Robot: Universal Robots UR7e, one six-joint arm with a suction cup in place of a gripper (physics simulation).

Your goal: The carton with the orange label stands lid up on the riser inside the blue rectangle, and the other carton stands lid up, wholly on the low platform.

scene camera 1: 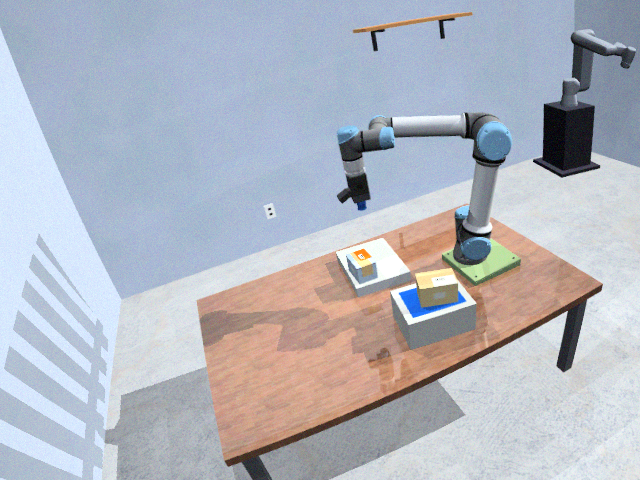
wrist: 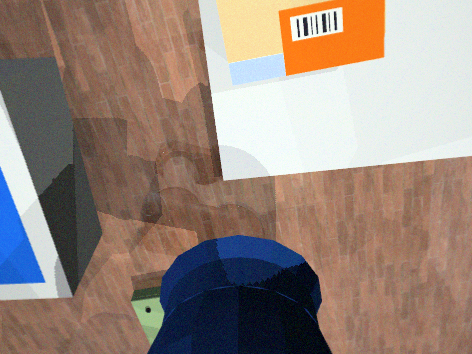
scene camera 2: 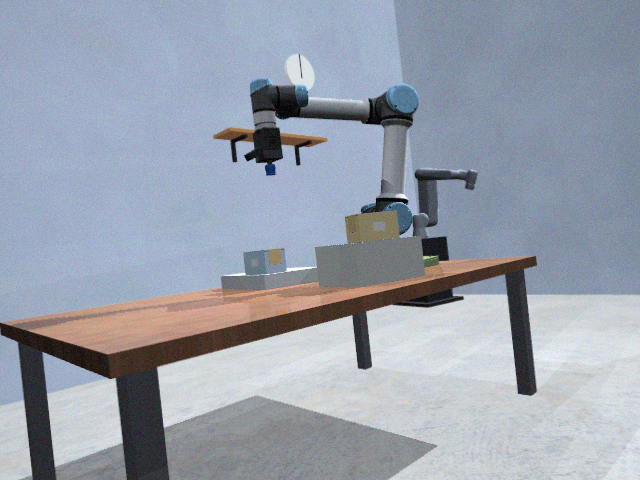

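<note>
The light-blue carton with the orange label (scene camera 1: 361, 266) (scene camera 2: 264, 261) (wrist: 255, 71) stands on the low white platform (scene camera 1: 385, 285) (scene camera 2: 242, 282) (wrist: 300, 135), near its left edge in the first scene view, with the label and a tan strip on top. The other carton, tan with a white label on top (scene camera 1: 437, 289) (scene camera 2: 372, 226), stands on the grey riser (scene camera 1: 442, 328) (scene camera 2: 369, 263) (wrist: 60, 200), on part of the blue rectangle (scene camera 1: 412, 305) (wrist: 17, 240). My suction gripper (scene camera 1: 361, 205) (scene camera 2: 270, 169) (wrist: 240, 270) is open, holds nothing and hangs high above the platform.
The arm's base stands on a green plate (scene camera 1: 491, 268) (wrist: 145, 317) at the back right of the wooden table (scene camera 1: 289, 382) (scene camera 2: 180, 325). The riser stands close beside the platform and is taller. A wall shelf (scene camera 1: 413, 22) (scene camera 2: 310, 140) and a second arm on a black pedestal (scene camera 1: 567, 136) are in the background.
</note>
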